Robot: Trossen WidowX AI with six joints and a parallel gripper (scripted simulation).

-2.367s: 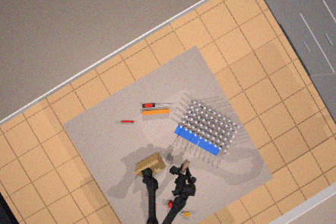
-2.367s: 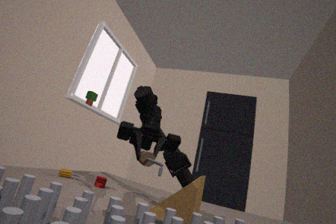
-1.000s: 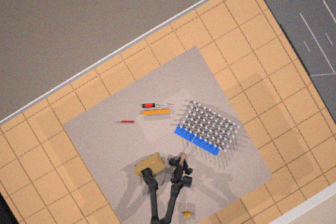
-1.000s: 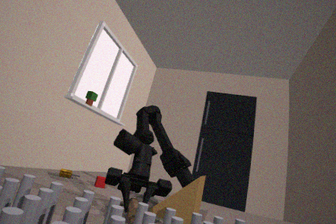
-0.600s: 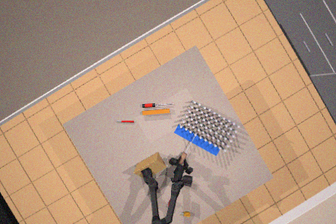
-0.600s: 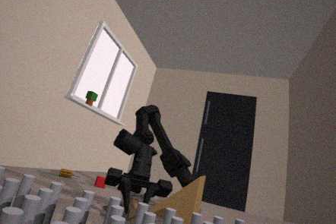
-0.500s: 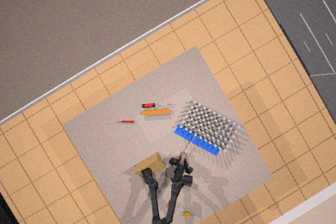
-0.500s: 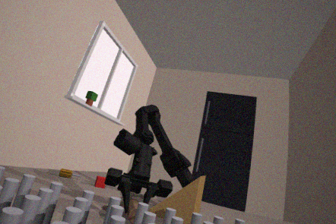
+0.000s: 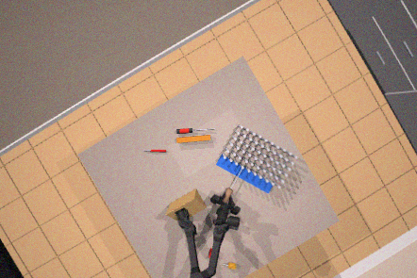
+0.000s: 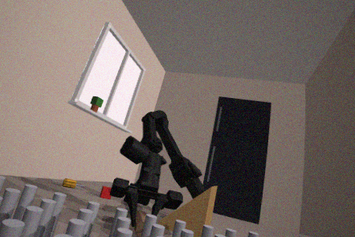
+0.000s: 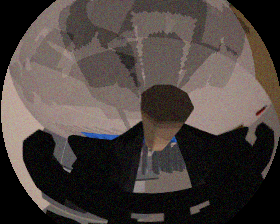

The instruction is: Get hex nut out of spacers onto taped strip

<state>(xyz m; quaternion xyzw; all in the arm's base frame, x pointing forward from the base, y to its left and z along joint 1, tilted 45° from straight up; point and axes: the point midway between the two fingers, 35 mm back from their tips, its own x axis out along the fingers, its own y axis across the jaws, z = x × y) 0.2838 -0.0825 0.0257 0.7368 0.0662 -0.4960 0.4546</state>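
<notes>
The blue taped strip lies 16 cm ahead of my gripper tip, 5 cm to the left of it and 3 cm below it. Round my gripper tip: hook tool (8 cm ahead, 5 cm to the left); then red cube (32 cm to the right, 28 cm behind, 1 cm below); then orange bar (42 cm to the left, 3 cm behind, 1 cm below).
</notes>
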